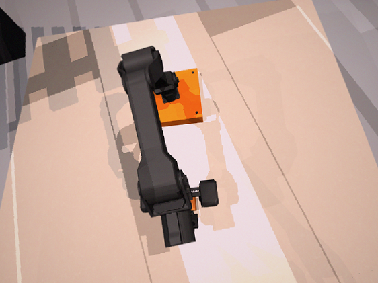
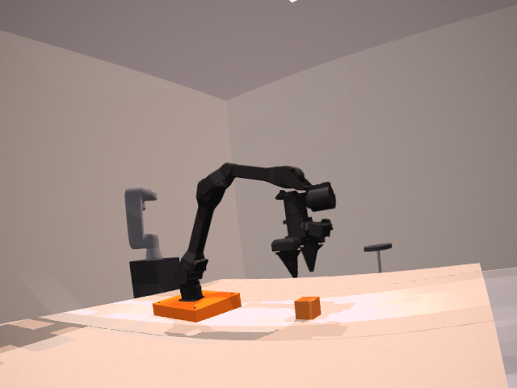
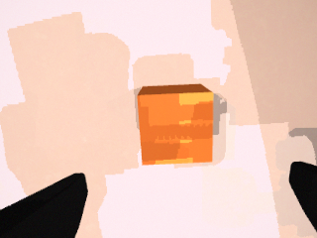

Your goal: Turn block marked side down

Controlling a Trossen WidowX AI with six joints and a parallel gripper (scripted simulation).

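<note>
Now: gripper tip 9 cm above the orange block and 1 cm past it.
</note>
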